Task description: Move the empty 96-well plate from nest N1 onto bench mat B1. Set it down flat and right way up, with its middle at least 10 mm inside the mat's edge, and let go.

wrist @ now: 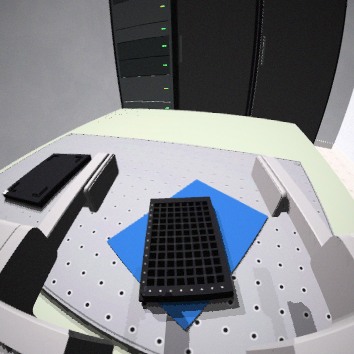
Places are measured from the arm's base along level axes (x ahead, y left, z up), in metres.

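Pixels of known places: end effector, tool point: (184, 181).
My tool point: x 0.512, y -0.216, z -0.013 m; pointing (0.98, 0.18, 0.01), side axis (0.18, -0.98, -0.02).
Ahead of a thing's pixels: the offset from my tool point to its middle. Level surfaces: height alone.
The black 96-well plate @[dz -0.099, dx +0.022, dy +0.006 m] (183, 245) lies flat with its wells facing up on the blue bench mat @[dz -0.106 m] (245, 220), near the middle of the wrist view. Its near end reaches over the mat's edges at the near corner, and the mat is turned at an angle under it. My gripper (187, 192) is open; its two fingers stand wide apart to the left and right, above and clear of the plate, touching neither side. A black nest @[dz -0.101, dx +0.100, dy +0.307 m] (49, 177) lies at the left; no plate shows in it.
The grey perforated board @[dz -0.108 m] (280, 250) lies under the mat. A pale green table edge (210, 128) runs behind it. Dark cabinets (217, 60) and a rack with green lights (145, 55) stand at the back.
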